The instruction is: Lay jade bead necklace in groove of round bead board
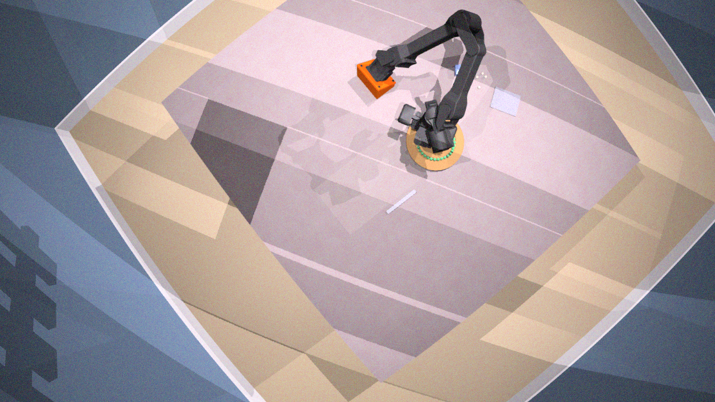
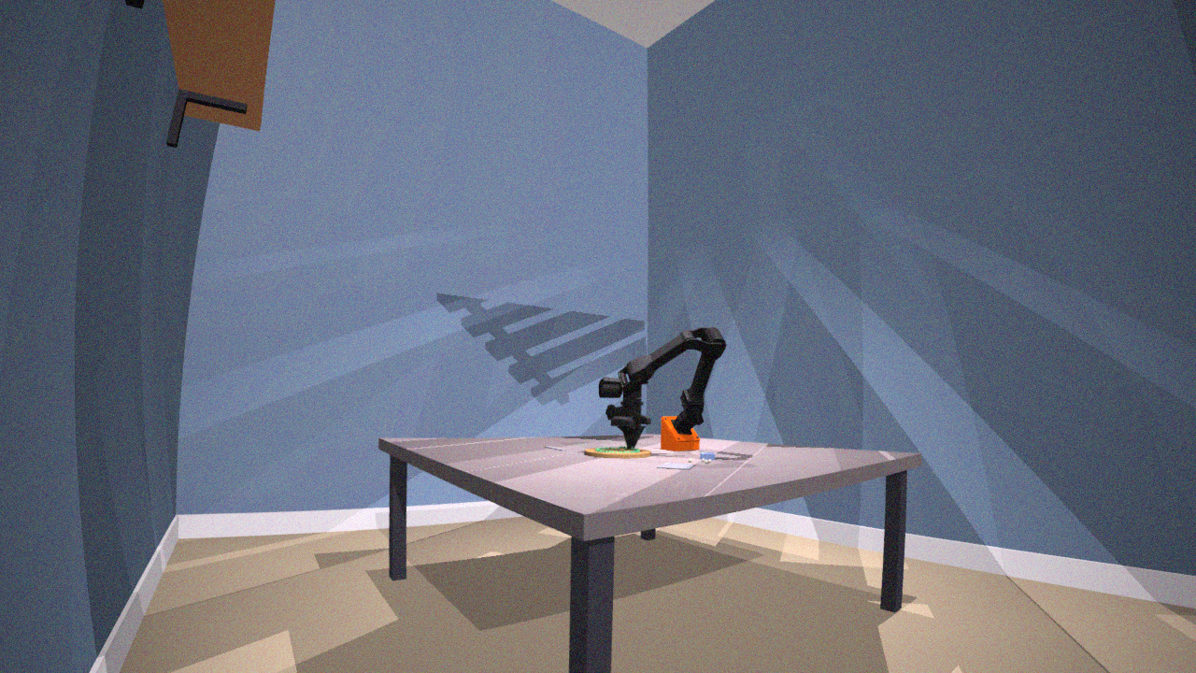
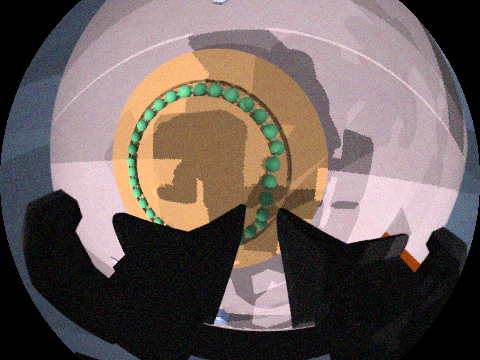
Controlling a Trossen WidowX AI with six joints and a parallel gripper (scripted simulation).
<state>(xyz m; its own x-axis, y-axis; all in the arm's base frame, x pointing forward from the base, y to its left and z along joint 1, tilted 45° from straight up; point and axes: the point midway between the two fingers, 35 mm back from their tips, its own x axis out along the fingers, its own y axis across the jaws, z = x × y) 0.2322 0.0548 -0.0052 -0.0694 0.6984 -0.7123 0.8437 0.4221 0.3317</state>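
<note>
The round tan bead board is 6 cm ahead of my gripper tip, 1 cm to the left of it and 1 cm below it. The rest, counted from my gripper tip: white strip (20 cm to the right, 16 cm ahead, 1 cm below); pale square sheet (31 cm to the left, 8 cm ahead, 1 cm below); blue cube (23 cm to the left, 10 cm behind, 1 cm below).
</note>
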